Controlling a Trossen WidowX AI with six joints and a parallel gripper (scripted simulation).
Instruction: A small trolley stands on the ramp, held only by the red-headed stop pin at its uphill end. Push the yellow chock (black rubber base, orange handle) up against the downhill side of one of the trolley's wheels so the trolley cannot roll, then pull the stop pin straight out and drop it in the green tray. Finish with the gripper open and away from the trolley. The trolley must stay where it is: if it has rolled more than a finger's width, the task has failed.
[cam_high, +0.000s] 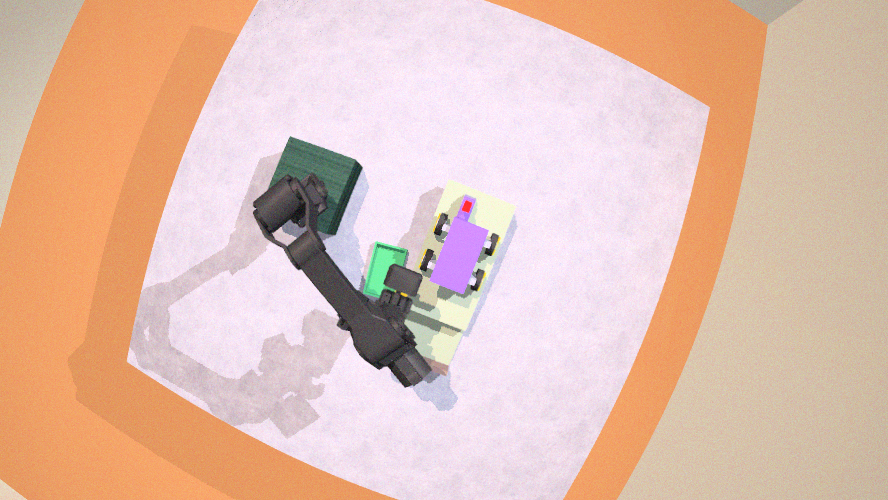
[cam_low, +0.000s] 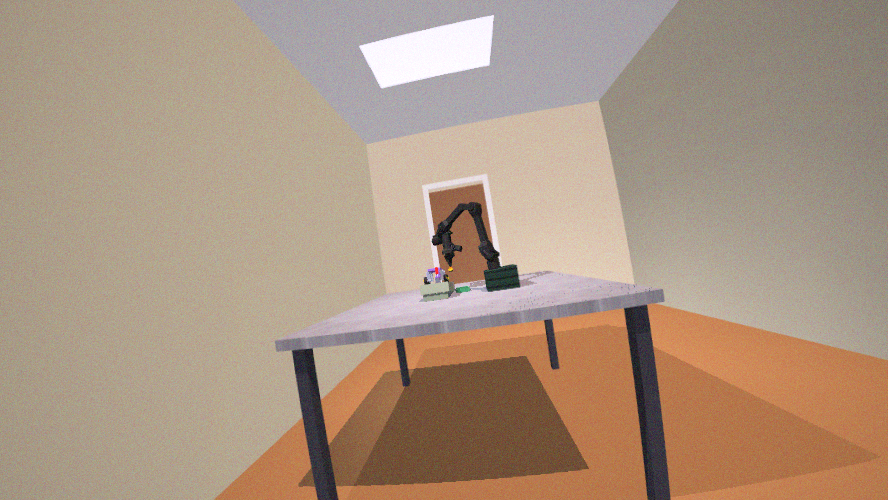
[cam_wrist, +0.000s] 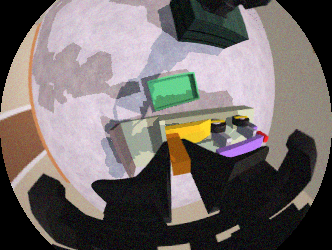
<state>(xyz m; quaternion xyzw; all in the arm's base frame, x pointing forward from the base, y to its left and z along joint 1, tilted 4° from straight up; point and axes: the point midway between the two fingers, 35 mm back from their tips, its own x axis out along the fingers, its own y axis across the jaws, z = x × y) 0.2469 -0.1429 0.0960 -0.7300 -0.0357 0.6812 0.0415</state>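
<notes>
The red-headed stop pin is 240 mm to the left of my gripper tip, 60 mm ahead of it and 30 mm below it. From my gripper tip the other things lie so: yellow chock 20 mm to the left; purple-topped trolley 140 mm to the left, 80 mm ahead, 40 mm below; green tray 160 mm below, 50 mm to the left, 50 mm behind.
</notes>
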